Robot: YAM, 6 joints.
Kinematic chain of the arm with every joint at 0, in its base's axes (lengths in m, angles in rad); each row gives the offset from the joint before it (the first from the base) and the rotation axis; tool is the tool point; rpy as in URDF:
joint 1: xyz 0 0 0.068 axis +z
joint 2: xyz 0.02 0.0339 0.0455 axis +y
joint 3: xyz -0.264 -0.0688 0 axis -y
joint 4: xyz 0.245 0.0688 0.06 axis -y
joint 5: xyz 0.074 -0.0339 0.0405 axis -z
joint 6: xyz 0.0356 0 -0.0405 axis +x
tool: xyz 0 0 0 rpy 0 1.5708 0
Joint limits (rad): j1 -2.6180..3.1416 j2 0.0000..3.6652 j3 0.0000..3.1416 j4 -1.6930..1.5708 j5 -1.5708..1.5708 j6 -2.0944..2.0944
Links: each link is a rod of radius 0.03 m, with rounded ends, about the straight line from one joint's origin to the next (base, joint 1, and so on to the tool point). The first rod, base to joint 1, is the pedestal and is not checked.
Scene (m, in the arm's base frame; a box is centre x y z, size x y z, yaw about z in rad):
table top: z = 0
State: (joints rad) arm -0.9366 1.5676 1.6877 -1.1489 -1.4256 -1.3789
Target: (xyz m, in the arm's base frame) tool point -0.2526 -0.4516 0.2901
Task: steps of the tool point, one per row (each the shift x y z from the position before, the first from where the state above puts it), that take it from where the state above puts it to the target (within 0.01 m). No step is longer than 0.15 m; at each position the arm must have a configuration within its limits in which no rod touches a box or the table.
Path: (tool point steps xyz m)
1: -0.0397 -0.0875 -0.0108
2: -0.0710 -0.0771 -0.0166
3: -0.0987 -0.0559 -0.0220
4: -0.1187 -0.0253 -0.0272
5: -0.1283 0.0118 -0.0319

